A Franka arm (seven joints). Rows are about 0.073 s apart.
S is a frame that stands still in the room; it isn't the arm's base.
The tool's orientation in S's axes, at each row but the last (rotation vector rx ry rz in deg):
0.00 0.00 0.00
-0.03 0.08 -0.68
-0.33 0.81 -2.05
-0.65 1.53 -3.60
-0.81 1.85 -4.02
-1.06 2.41 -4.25
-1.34 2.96 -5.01
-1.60 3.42 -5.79
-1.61 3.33 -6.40
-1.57 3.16 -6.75
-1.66 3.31 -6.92
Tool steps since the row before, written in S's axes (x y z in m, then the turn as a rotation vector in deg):
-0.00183 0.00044 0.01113 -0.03 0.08 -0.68
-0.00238 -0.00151 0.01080 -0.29 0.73 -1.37
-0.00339 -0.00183 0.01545 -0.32 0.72 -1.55
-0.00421 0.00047 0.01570 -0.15 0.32 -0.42
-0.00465 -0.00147 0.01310 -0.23 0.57 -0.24
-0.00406 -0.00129 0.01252 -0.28 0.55 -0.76
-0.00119 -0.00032 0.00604 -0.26 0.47 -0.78
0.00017 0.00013 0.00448 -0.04 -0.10 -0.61
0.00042 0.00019 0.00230 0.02 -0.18 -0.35
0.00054 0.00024 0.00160 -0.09 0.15 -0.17
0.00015 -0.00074 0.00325 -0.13 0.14 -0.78
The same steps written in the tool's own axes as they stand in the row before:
-0.00183 0.00044 0.01113 -0.03 0.08 -0.68
-0.00238 -0.00154 0.01080 -0.30 0.73 -1.37
-0.00354 -0.00204 0.01539 -0.32 0.72 -1.55
-0.00464 0.00001 0.01558 -0.16 0.32 -0.42
-0.00495 -0.00199 0.01292 -0.26 0.56 -0.24
-0.00447 -0.00184 0.01231 -0.29 0.54 -0.76
-0.00146 -0.00058 0.00596 -0.26 0.47 -0.78
-0.00010 0.00001 0.00448 0.01 -0.08 -0.61
0.00027 0.00016 0.00232 0.06 -0.17 -0.35
0.00042 0.00025 0.00163 -0.10 0.14 -0.17
0.00006 -0.00082 0.00323 -0.10 0.15 -0.78

